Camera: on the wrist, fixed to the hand. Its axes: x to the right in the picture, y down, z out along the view.
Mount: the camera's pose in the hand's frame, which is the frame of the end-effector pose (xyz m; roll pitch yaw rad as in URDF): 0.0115 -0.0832 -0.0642 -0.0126 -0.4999 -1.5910
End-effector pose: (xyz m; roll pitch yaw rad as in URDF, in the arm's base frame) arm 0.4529 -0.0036 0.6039 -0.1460 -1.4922 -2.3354
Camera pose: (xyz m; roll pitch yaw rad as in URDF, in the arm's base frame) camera 0.3507 0.0222 0.6113 1.4857 -0.0296 1.7314
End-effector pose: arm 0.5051 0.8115 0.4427 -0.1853 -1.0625 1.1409
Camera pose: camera 0.6099 0.8155 0.4295 1.1435 -0.2968 -1.0574
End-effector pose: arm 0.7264 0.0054 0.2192 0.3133 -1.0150 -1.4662
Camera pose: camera 0.6757 -0.0801 0.1832 1.0014 -0.0829 3.0778
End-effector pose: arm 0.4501 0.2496 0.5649 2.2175 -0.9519 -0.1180
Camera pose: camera 0.4911 0.3468 0.5582 1.6536 0.6289 0.0638
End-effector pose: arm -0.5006 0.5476 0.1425 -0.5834 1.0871 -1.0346
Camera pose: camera -0.5915 0.4954 0.1287 -1.3499 -0.4407 -1.5788
